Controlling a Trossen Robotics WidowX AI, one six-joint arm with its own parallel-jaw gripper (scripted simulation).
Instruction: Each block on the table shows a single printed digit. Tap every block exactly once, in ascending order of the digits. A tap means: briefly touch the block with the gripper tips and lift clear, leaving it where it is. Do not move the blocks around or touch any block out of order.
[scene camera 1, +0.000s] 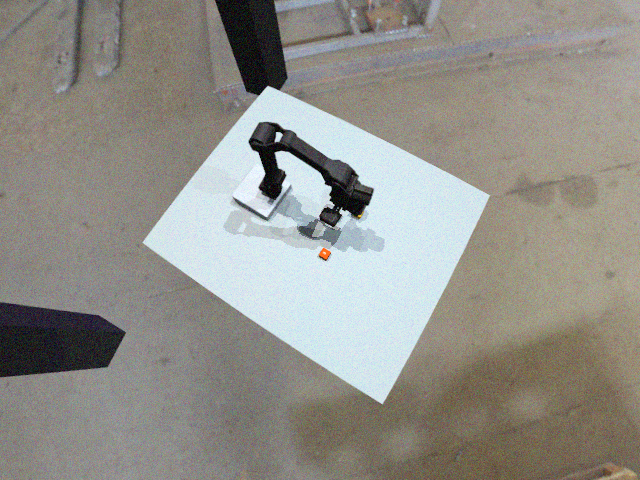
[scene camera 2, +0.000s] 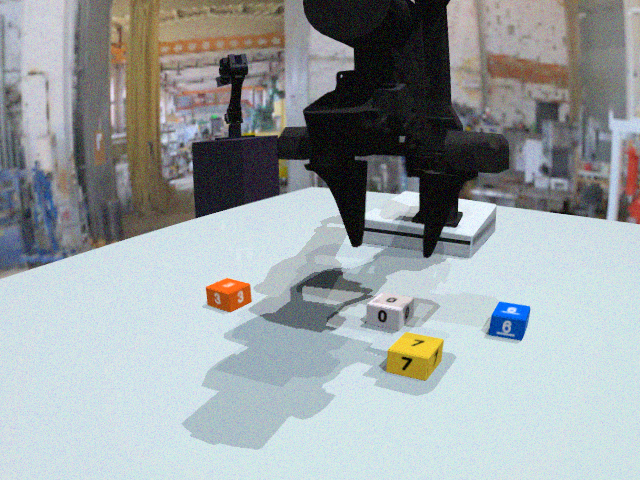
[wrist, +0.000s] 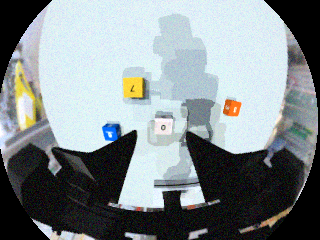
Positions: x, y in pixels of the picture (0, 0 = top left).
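Labels:
My gripper (scene camera 2: 391, 251) is 0.39 m from the lens. I see a white block (scene camera 2: 387, 310) at 0.40 m from the lens, and a yellow block (scene camera 2: 413, 355) that is 0.33 m from the lens, the nearest to it of the things named here. The marked spots on the white block and the yellow block are 0.09 m apart. There is an orange block (scene camera 2: 228, 295) as well, 0.45 m from the lens.

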